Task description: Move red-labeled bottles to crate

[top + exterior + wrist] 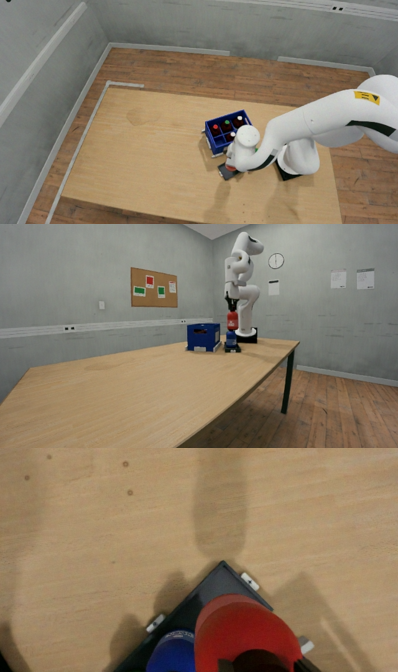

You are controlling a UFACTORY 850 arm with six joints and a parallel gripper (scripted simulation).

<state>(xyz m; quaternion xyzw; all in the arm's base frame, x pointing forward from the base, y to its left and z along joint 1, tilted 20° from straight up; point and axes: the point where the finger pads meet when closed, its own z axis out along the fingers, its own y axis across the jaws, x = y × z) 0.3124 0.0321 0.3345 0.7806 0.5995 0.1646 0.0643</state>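
Now: the red-labeled bottle 70 mm below my hand. Round my hand: blue-labeled bottle 210 mm below, 80 mm behind, 50 mm to the right; green-labeled bottle 210 mm below, 150 mm behind, 90 mm to the right; dark tray 280 mm below, 80 mm behind, 50 mm to the right.
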